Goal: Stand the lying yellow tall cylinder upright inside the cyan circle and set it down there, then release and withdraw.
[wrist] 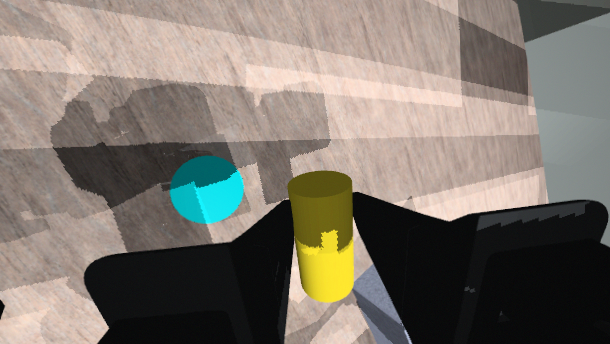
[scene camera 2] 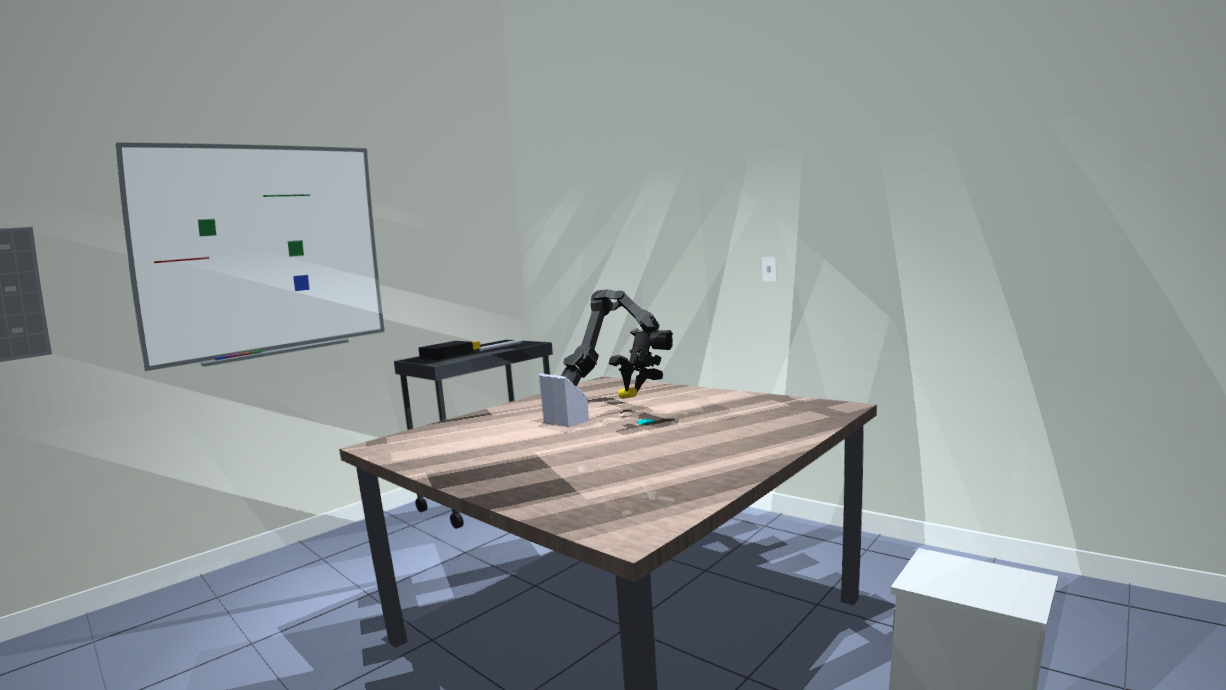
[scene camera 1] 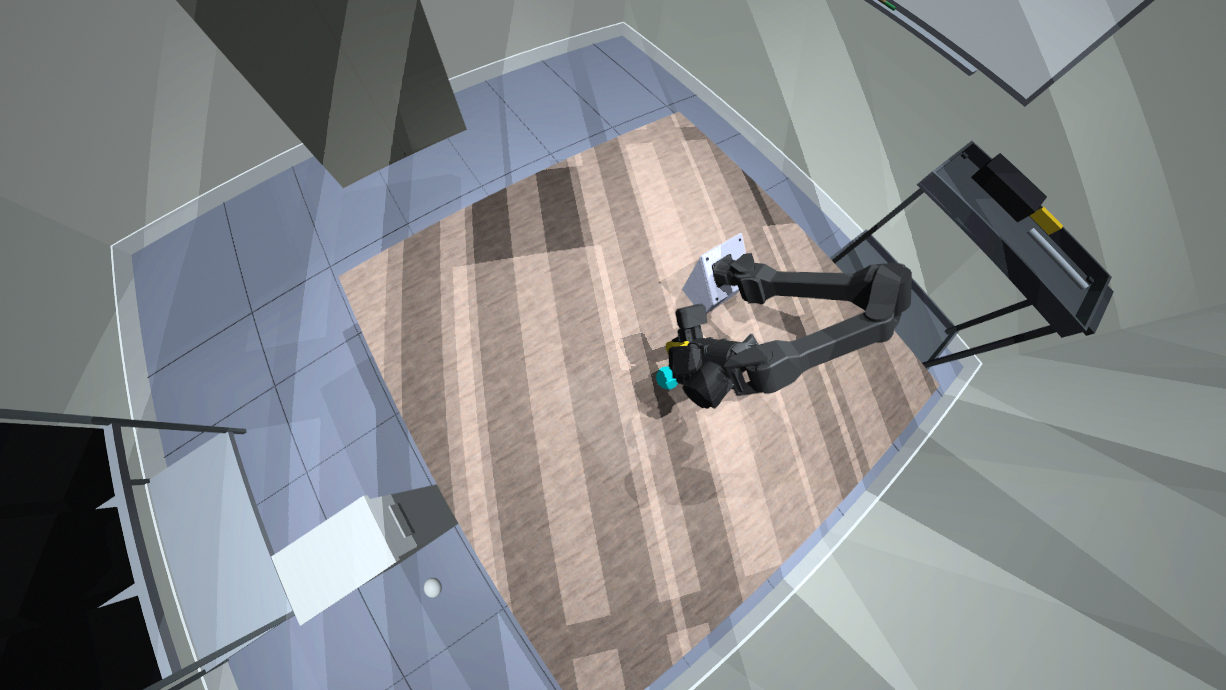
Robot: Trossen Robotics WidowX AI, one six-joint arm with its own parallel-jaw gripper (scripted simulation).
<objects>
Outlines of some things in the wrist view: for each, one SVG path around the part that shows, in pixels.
My gripper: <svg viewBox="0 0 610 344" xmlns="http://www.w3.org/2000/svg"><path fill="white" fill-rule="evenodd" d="M0 299L1 319L5 305ZM290 200L280 202L247 231L229 243L220 242L103 256L90 263L84 272L83 280L89 295L109 327L109 330L105 332L97 344L284 344L294 249L294 224ZM352 192L353 218L357 230L412 344L610 344L610 247L600 243L609 215L606 206L601 202L595 200L574 200L466 214L448 221L405 209L360 192Z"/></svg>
A yellow tall cylinder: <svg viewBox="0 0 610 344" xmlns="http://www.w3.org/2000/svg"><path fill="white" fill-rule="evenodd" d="M313 171L294 177L289 181L287 188L292 208L294 238L302 288L312 299L331 303L345 298L351 292L354 285L352 179L348 175L336 171Z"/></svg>
</objects>
